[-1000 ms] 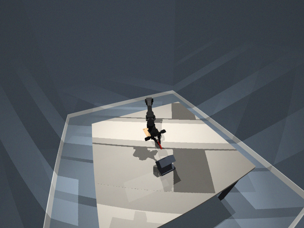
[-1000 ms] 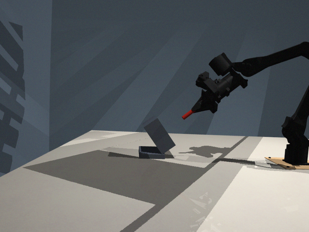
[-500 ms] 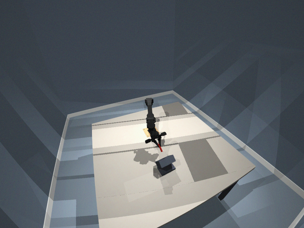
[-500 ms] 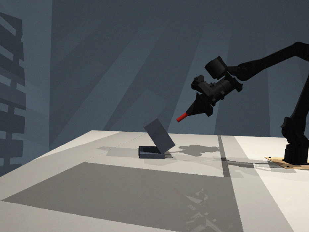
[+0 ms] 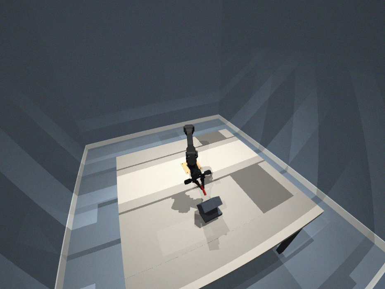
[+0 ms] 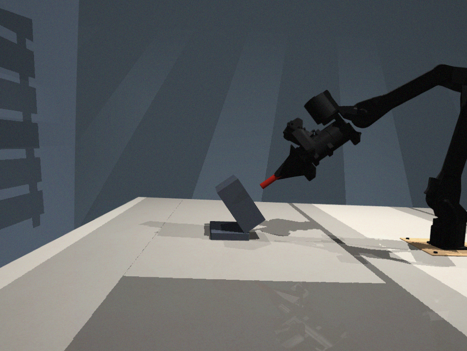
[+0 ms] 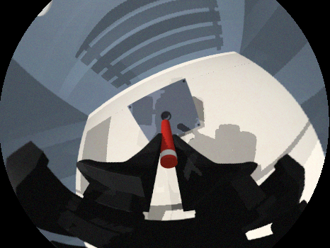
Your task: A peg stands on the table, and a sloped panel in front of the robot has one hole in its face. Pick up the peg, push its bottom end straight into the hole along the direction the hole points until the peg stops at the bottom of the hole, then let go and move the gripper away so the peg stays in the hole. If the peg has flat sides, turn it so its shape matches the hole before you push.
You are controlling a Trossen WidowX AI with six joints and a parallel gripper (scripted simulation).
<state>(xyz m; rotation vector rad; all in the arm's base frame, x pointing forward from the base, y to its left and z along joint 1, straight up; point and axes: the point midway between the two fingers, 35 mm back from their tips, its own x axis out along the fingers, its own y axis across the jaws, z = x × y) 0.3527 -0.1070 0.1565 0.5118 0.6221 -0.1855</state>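
Right now the sloped panel is 8 cm ahead of my gripper tip and 6 cm below it. From my gripper tip the other things lie so: dark base block: 13 cm below, 11 cm ahead; red round peg: 1 cm behind, 1 cm above.
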